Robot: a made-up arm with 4 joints.
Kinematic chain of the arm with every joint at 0, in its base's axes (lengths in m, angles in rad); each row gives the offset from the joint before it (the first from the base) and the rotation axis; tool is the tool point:
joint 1: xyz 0 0 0.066 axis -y
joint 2: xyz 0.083 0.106 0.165 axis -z
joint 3: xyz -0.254 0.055 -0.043 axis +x
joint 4: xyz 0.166 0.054 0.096 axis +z
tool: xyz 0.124 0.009 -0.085
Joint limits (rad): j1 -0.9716..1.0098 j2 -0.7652..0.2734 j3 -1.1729..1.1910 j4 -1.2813..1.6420
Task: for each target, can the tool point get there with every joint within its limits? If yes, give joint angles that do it. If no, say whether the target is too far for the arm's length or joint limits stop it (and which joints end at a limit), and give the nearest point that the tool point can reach.
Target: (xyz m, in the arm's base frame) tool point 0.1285 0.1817 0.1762
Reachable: yes | joints -0.2612 -0.2601 0.3730 -0.3466
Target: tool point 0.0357 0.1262 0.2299
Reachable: yes | joints 0.2087 -0.1207 -0.5038 -0.9811
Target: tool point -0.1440 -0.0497 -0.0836
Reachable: no: joint limits stop it (at a limit: joint 2, joint 3, joint 4) | nearest point -0.0649 0.1292 -0.0014 | short by 0.212 m
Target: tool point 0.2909 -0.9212 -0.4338
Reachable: no: too far | nearest point 0.1252 0.0701 0.0830 | short by 1.130 m
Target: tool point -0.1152 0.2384 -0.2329
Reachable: no: joint limits stop it (at a limit: joint 1, joint 2, joint 4) | nearest point -0.1011 0.1830 -0.0331 | short by 0.208 m
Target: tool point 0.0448 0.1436 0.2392
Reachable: yes | joints 0.1598 0.0056 -0.9304 -0.9800
